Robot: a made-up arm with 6 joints.
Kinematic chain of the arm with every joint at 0, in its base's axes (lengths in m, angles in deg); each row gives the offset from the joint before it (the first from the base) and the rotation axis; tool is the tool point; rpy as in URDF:
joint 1: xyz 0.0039 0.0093 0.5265 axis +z
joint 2: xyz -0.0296 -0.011 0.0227 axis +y
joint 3: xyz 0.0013 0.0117 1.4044 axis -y
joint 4: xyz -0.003 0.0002 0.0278 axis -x
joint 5: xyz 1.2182 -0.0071 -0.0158 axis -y
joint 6: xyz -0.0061 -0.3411 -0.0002 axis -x
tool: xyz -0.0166 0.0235 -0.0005 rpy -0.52 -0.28 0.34
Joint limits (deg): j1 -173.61..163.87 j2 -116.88..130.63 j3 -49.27..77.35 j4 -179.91..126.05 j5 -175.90..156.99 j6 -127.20..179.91
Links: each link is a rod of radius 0.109 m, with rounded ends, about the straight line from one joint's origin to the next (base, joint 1, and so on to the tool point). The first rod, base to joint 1, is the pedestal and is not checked.
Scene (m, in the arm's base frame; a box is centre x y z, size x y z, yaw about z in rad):
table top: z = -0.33
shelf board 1: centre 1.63 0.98 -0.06 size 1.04 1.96 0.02 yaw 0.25
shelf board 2: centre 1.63 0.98 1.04 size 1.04 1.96 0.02 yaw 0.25
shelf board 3: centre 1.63 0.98 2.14 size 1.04 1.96 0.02 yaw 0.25
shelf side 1: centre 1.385 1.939 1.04 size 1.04 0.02 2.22 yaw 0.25
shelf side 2: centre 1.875 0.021 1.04 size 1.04 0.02 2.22 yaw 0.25
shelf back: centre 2.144 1.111 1.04 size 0.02 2 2.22 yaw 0.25
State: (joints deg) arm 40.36 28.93 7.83 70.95 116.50 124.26
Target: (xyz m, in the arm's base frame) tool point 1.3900 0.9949 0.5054
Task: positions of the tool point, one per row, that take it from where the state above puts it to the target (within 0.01 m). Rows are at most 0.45 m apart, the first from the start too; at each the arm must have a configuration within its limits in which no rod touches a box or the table.
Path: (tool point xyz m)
1: 1.3120 1.1392 1.7032
2: 1.0566 1.0731 1.7035
3: 0.8197 0.9636 1.6669
4: 0.8944 1.0338 1.2367
5: 0.8857 0.9902 0.8331
6: 0.8138 0.8479 0.5054
7: 1.0896 0.9660 0.4976
8: 1.3899 0.9950 0.5054

